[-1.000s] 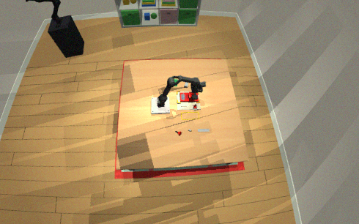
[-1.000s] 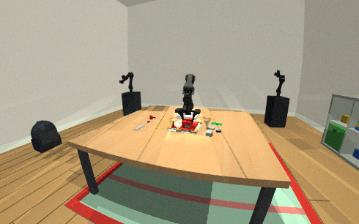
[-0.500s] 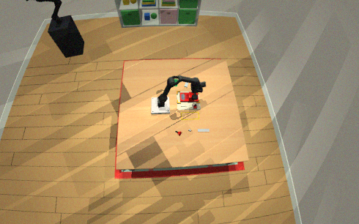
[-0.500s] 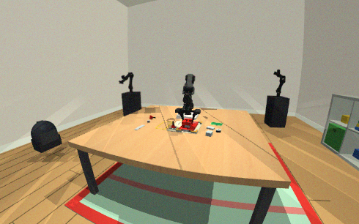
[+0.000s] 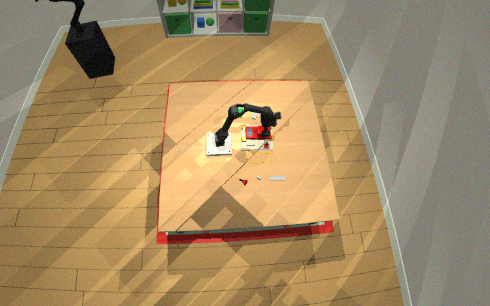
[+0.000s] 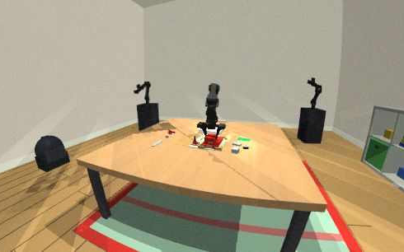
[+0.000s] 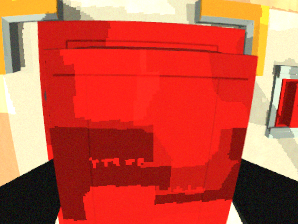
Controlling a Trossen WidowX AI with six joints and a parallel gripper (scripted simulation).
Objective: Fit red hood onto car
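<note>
Now: the grey engine block 1 cm to the left of my gripper tip and 3 cm below it. From my gripper tip the other things lie so: cream jig: 4 cm behind, 1 cm to the right, 4 cm below; red hood: right at my gripper tip; green piece: 16 cm behind, 24 cm to the left, 5 cm below.
</note>
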